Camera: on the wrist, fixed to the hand. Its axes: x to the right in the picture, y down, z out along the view.
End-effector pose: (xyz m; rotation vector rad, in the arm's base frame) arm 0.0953 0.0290 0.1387 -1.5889 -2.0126 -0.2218
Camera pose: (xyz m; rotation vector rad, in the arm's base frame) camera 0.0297 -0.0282 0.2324 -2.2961 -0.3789 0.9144
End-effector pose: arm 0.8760 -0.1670 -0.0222 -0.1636 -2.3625 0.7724
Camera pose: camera 0.9263 -0.2033 0.0896 1.7477 1.6330 -1.8961
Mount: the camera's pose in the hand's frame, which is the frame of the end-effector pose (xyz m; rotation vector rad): 0.0096 -0.0971 -0.0827 0.4821 -0.1827 1.5517
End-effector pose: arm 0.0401 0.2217 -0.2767 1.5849 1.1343 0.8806
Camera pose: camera -0.0577 0.2649 -0.3468 -2.7845 0.2888 -1.3214
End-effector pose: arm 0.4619 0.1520 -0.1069 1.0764 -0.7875 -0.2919
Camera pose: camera 0.5412 0.1567 -0.2071 0.5938 -1.6668 1.1735
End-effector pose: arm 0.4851 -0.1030 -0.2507 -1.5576 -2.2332 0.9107
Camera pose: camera 0.4543 -0.0880 -0.1275 2.5435 0.2958 -1.5561
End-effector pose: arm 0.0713 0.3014 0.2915 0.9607 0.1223 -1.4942
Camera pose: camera 0.0283 0.3630 0.1880 0.8721 -0.9567 -0.1208
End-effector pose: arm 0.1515 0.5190 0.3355 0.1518 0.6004 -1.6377
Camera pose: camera 0.0371 0.5528 0.2893 0.6262 -0.1482 -0.2239
